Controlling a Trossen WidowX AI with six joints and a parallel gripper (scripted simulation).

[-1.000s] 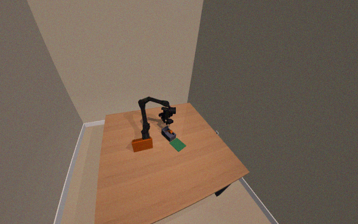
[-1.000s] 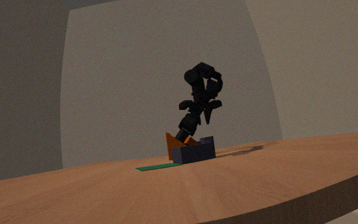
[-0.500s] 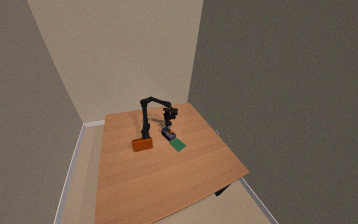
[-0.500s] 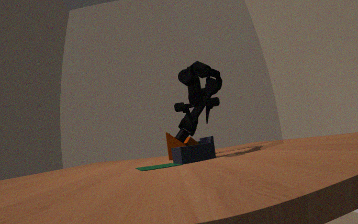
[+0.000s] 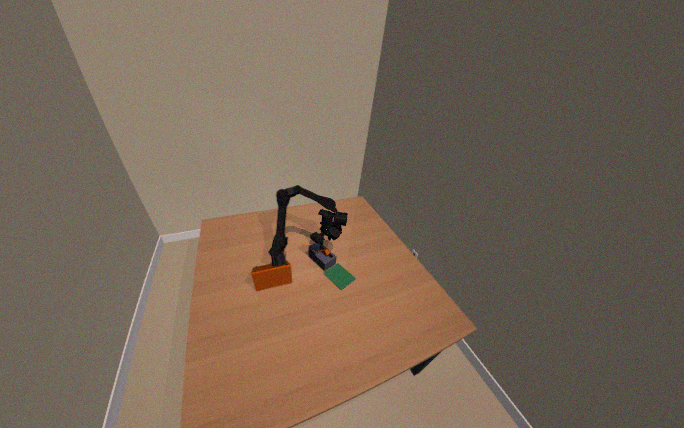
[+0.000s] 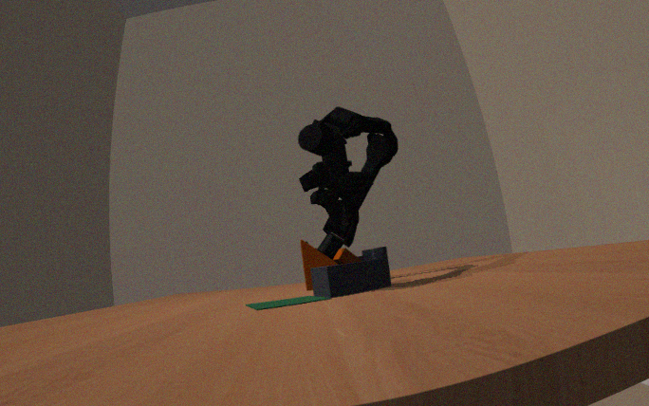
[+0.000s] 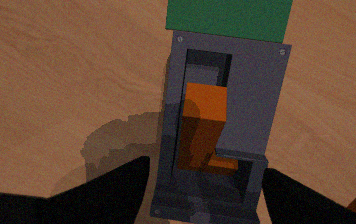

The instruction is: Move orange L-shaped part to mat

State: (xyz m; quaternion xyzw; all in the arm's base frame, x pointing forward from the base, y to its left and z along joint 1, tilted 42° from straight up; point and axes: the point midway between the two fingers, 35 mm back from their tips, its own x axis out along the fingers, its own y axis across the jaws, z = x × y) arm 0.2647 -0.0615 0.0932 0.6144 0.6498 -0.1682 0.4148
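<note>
Right now my gripper tip is 2 cm past the orange L-shaped part, 2 cm to the right of it and 10 cm above it. Also, from my gripper tip: green mat: 3 cm ahead, 15 cm to the right, 16 cm below.
</note>
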